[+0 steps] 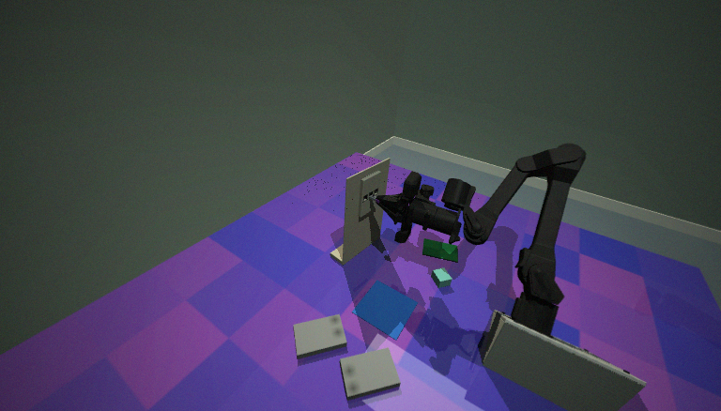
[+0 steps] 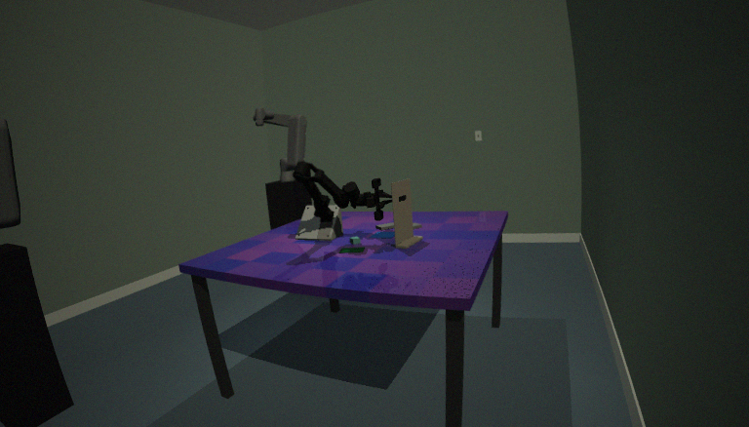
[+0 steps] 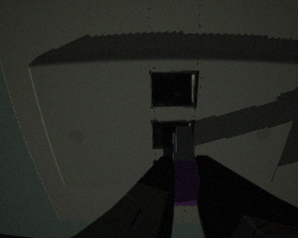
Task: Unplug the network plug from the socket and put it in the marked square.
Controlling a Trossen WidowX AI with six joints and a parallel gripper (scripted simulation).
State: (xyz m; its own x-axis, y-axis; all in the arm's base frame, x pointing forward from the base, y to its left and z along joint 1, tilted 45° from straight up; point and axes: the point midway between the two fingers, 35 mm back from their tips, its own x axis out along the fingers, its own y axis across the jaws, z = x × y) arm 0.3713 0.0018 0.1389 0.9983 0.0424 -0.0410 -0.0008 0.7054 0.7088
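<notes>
Now: the blue marked square 20 cm below my gripper tip, 13 cm to the left of it and 12 cm behind it. Also, from my gripper tip: small teal block 21 cm behind, 19 cm below, 2 cm to the right; then network plug right at my gripper tip; then beige upright panel 7 cm below, 4 cm ahead, 1 cm to the right.
</notes>
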